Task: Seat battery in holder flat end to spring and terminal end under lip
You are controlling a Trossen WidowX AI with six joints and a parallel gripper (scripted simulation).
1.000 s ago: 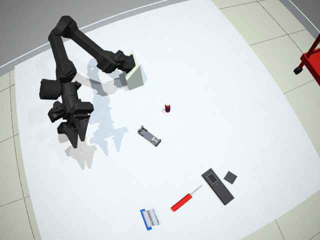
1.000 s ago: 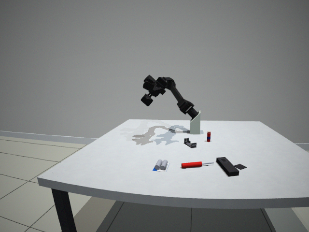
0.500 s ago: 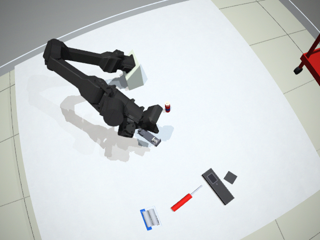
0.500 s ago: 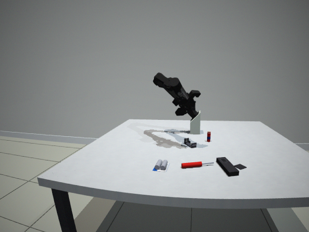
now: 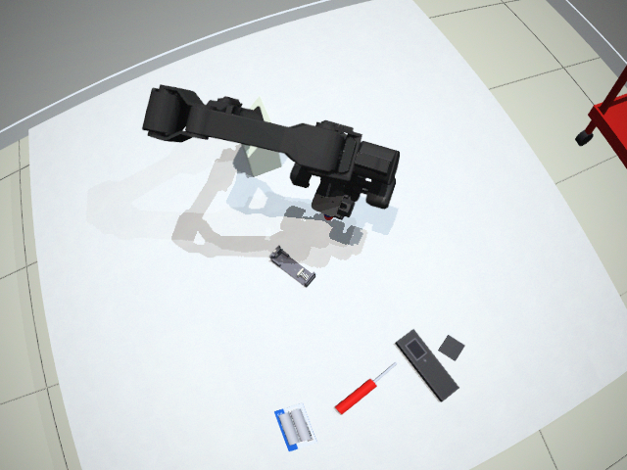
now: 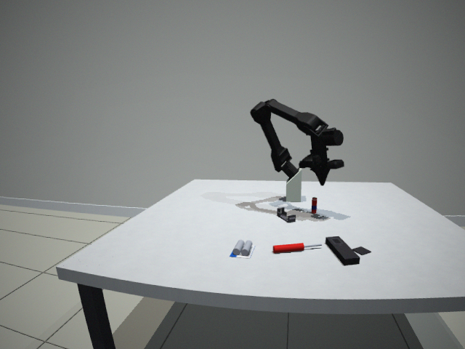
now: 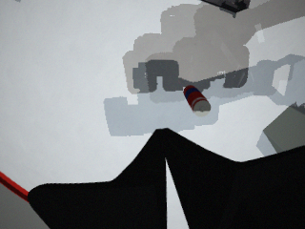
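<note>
Right now my gripper tip is 4 cm past the battery, 3 cm to the left of it and 9 cm above it. Round my gripper tip: black remote 35 cm ahead, 7 cm to the left, 11 cm below; then red-handled screwdriver 35 cm ahead, 6 cm to the right, 12 cm below; then battery cover 33 cm ahead, 13 cm to the left, 12 cm below.
</note>
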